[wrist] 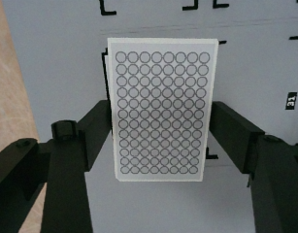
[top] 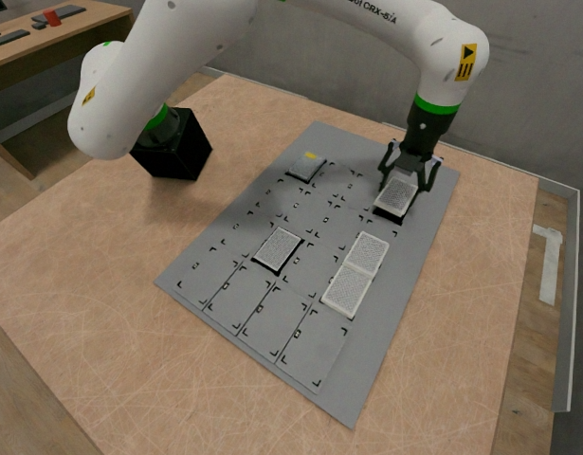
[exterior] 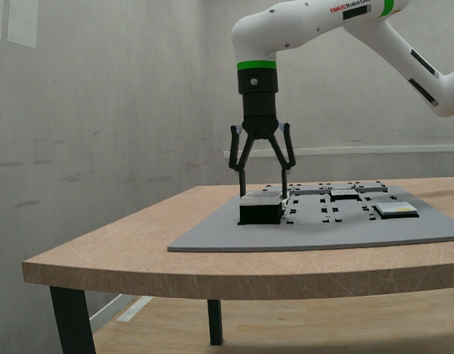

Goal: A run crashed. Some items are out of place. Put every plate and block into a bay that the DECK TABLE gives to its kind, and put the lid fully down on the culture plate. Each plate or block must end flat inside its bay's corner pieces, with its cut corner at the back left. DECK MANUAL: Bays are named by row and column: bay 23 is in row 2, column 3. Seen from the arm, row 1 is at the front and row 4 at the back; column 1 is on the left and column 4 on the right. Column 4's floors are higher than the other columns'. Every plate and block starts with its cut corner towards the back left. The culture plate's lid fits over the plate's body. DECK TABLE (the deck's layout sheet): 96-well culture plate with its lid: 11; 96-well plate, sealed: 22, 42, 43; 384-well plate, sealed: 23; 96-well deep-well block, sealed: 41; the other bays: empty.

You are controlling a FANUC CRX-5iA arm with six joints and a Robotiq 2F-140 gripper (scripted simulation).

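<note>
Now: the black deep-well block 5 cm below my hand, 1 cm to the left of it and 1 cm ahead of it. From my hand the other things lie so: black sealed plate 31 cm to the right, 22 cm behind, 6 cm below; clear lid 32 cm behind, 6 cm below, 2 cm to the left.
</note>
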